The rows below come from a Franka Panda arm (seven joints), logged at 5 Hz.
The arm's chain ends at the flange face. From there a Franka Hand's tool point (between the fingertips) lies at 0.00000 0.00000 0.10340 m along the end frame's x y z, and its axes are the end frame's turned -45 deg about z.
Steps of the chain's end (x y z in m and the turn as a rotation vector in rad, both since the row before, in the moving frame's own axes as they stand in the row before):
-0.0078, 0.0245, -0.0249, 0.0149, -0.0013, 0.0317
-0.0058, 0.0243, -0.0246, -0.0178, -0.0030, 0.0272
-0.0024, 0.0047, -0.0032, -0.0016, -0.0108, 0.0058
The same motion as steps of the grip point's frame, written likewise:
-0.0218, 0.0106, -0.0249, 0.0115, 0.0096, 0.0317
-0.0228, 0.0141, -0.0246, -0.0105, -0.0147, 0.0272
-0.0059, 0.0010, -0.0032, 0.0065, -0.0088, 0.0058

